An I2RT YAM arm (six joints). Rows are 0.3 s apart.
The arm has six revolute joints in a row. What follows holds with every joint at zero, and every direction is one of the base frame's. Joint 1 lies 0.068 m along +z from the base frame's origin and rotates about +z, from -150 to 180 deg. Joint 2 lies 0.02 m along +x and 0.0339 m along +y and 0.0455 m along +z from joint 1 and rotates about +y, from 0 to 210 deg. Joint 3 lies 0.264 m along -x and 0.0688 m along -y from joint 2 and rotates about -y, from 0 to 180 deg. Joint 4 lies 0.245 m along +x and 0.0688 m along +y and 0.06 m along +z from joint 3 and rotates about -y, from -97 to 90 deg. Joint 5 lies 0.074 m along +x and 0.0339 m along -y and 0.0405 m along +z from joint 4 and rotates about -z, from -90 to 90 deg. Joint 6 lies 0.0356 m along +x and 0.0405 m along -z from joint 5 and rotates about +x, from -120 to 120 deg. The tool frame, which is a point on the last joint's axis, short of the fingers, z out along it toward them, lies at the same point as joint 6; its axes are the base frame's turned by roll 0, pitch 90 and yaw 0 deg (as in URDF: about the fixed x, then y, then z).
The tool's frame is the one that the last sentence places.
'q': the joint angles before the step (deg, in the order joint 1, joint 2, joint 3, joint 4, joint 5, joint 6). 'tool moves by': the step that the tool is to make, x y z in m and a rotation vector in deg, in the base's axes. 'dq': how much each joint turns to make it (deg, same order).
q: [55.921 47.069 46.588 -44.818 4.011 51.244]
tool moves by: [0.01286 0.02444 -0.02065 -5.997 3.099 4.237]
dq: [0.570 8.590 0.066 1.990 -1.857 -3.256]
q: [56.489 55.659 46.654 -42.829 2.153 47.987]
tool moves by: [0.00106 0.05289 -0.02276 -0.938 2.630 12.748]
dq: [6.055 12.349 1.640 8.524 -5.464 -4.261]
